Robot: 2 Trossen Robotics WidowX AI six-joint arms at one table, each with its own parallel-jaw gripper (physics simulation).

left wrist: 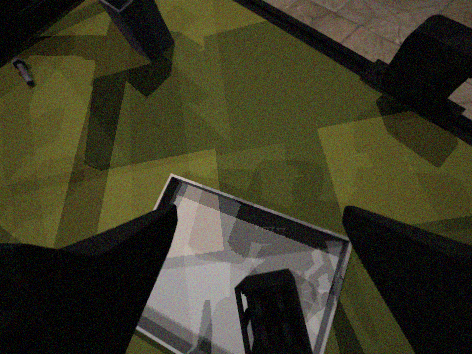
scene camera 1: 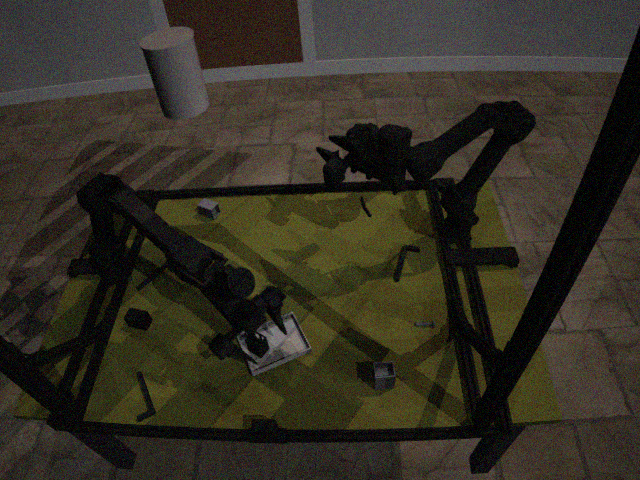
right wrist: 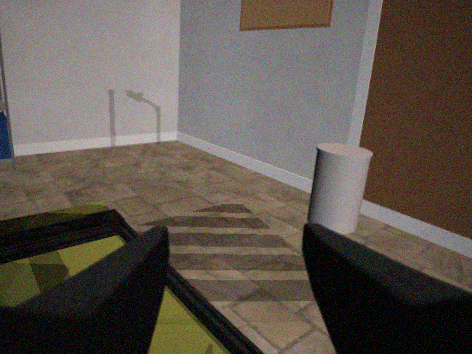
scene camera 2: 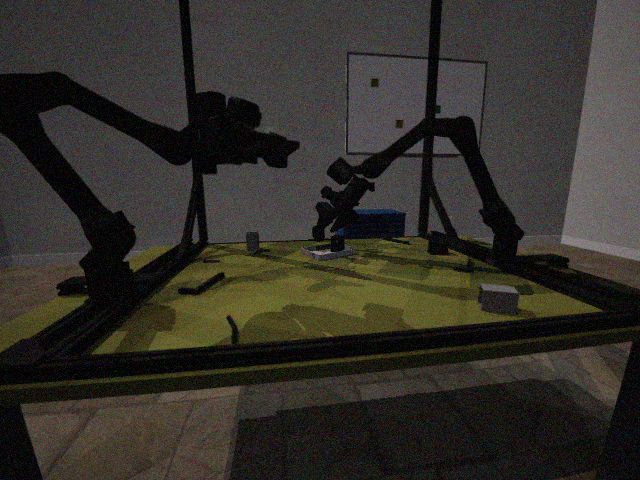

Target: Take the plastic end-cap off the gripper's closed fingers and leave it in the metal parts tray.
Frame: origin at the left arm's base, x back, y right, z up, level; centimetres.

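Seen in the pictures: left gripper, fingertip midpoint: [left wrist: 259, 213] [scene camera 1: 271, 348] [scene camera 2: 323, 232]; right gripper, fingertip midpoint: [scene camera 1: 322, 143] [right wrist: 236, 237] [scene camera 2: 291, 142]; left arm's base, link origin: [scene camera 1: 116, 273] [scene camera 2: 503, 258]; right arm's base, link origin: [scene camera 1: 457, 232] [scene camera 2: 112, 295].
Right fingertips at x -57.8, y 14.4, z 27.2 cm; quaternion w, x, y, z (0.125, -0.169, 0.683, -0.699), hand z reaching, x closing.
Pixels of each thing's top centre, then the offset from my right fingertips to it.
- black plastic end-cap, top centre: [left wrist: 272, 323] [scene camera 1: 255, 338] [scene camera 2: 337, 236] dy +25.1, dx +32.2, dz -23.9 cm
- tray, top centre: [left wrist: 223, 276] [scene camera 1: 273, 341] [scene camera 2: 328, 248] dy +25.6, dx +28.7, dz -27.5 cm
- small bolt, top centre: [left wrist: 14, 65] [scene camera 1: 426, 321] dy +38.9, dx -4.1, dz -27.5 cm
- black block, top centre: [scene camera 1: 135, 314] [scene camera 2: 438, 241] dy +3.6, dx +55.7, dz -25.3 cm
The black plastic end-cap [scene camera 1: 256, 345] [scene camera 2: 337, 243] [left wrist: 272, 310] is a dark block resting inside the metal parts tray, off to one side, apart from the fingers. The tray [scene camera 1: 294, 338] [scene camera 2: 313, 254] [left wrist: 195, 280] is pale, shallow and rectangular. My left gripper [scene camera 1: 260, 338] [scene camera 2: 325, 231] [left wrist: 259, 213] is wide open and empty above the tray; its fingers stand on either side of the tray in the left wrist view. My right gripper [scene camera 1: 324, 144] [scene camera 2: 296, 147] [right wrist: 236, 237] is open and empty, raised high near the table's back edge in scene camera 1.
Small grey boxes [scene camera 1: 208, 208] [scene camera 1: 384, 375] [scene camera 2: 498, 298] stand on the yellow table. L-shaped dark tools [scene camera 1: 400, 263] [scene camera 1: 146, 395] [scene camera 2: 204, 284], a small bolt [scene camera 1: 423, 324] [left wrist: 24, 72] and a black block [scene camera 1: 138, 318] [scene camera 2: 437, 242] lie around the tray. A dark frame [scene camera 1: 279, 434] edges the table.
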